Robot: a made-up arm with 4 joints. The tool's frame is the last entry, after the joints. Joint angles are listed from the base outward. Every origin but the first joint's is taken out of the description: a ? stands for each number. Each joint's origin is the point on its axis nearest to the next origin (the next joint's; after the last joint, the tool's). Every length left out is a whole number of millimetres.
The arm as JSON. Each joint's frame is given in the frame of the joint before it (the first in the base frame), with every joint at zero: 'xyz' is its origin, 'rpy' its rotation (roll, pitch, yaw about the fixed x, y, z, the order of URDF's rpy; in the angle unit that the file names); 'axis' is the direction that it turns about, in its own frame. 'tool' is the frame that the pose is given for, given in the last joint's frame.
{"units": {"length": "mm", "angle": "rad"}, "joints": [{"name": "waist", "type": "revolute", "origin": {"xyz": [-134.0, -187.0, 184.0], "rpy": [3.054, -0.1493, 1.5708]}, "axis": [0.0, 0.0, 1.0]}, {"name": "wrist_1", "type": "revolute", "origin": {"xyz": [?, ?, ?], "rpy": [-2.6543, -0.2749, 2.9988]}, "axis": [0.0, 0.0, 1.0]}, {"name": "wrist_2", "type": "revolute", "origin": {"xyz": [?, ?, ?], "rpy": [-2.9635, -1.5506, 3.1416]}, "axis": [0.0, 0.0, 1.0]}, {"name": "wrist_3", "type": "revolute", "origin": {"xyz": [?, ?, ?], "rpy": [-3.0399, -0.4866, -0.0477]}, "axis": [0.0, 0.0, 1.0]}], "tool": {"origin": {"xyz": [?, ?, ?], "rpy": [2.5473, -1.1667, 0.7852]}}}
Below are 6 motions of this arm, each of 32 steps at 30 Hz.
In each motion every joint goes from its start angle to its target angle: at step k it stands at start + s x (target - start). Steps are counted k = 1, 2, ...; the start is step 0. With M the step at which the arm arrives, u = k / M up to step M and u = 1 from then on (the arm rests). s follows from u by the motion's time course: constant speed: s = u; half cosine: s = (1 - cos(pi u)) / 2; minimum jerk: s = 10 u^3 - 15 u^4 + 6 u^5.
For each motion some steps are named. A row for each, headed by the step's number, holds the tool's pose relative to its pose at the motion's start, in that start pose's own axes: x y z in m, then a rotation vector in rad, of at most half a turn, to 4 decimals.
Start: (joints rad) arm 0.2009 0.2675 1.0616 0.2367
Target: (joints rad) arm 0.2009 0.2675 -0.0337 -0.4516
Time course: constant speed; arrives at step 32
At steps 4, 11, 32:
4: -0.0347 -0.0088 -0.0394 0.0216 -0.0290 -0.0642
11: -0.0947 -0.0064 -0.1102 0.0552 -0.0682 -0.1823
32: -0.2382 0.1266 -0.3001 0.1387 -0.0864 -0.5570

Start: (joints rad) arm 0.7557 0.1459 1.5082 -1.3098
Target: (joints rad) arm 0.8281 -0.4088 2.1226 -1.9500
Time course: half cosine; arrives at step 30
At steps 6, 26, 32:
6: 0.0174 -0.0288 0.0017 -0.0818 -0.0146 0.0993
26: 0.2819 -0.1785 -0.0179 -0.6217 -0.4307 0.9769
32: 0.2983 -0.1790 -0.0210 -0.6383 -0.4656 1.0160

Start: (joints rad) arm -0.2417 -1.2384 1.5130 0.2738
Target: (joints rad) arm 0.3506 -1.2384 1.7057 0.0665
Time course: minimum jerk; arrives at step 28
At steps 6, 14, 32:
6: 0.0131 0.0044 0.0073 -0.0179 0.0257 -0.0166
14: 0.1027 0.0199 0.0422 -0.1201 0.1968 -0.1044
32: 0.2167 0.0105 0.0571 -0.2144 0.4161 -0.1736

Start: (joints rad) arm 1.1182 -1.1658 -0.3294 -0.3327
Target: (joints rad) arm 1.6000 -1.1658 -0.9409 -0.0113
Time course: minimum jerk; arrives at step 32
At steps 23, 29, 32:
23: -0.1310 0.3292 -0.1446 0.5561 -0.1266 -0.8283
29: -0.1278 0.3883 -0.1685 0.6492 -0.1773 -0.9435
32: -0.1275 0.3915 -0.1698 0.6543 -0.1802 -0.9496

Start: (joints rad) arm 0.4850 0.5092 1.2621 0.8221
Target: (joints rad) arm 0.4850 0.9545 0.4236 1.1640
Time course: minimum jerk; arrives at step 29
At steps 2, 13, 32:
2: -0.0003 -0.0010 -0.0006 0.0036 -0.0006 -0.0003
13: -0.0304 -0.1296 -0.1014 0.5044 -0.0498 -0.0329
32: -0.0295 -0.2417 -0.3168 1.2632 0.0169 -0.0593

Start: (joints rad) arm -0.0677 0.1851 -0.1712 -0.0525
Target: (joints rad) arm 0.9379 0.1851 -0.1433 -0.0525
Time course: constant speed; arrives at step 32
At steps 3, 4, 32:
3: 0.0024 0.0039 -0.0075 -0.0335 -0.0774 -0.0418
4: 0.0033 0.0051 -0.0099 -0.0447 -0.1031 -0.0558
32: 0.0542 0.0211 -0.0645 -0.3631 -0.8180 -0.4546

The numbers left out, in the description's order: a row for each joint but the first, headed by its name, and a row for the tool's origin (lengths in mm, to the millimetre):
wrist_1: -44.0 314.0 0.0
wrist_2: -211.0 -25.0 0.0
wrist_3: -112.0 -387.0 0.0
tool: 11.0 -35.0 0.0

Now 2 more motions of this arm.
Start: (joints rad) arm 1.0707 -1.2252 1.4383 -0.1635
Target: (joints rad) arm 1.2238 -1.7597 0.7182 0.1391
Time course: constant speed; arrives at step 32
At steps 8, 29, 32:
8: -0.0321 0.0228 0.0042 0.1499 0.1816 -0.2056
29: -0.0919 0.1381 0.0823 0.4285 0.5438 -0.8623
32: -0.0930 0.1603 0.0993 0.4525 0.5782 -0.9675

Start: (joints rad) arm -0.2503 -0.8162 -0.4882 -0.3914
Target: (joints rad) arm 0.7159 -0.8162 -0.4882 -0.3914
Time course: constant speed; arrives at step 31
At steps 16, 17, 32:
16: -0.0224 0.2032 -0.1028 -0.0710 -0.2290 -0.4373
17: -0.0201 0.2157 -0.1097 -0.0755 -0.2433 -0.4646
32: 0.0572 0.3743 -0.2053 -0.1376 -0.4437 -0.8472

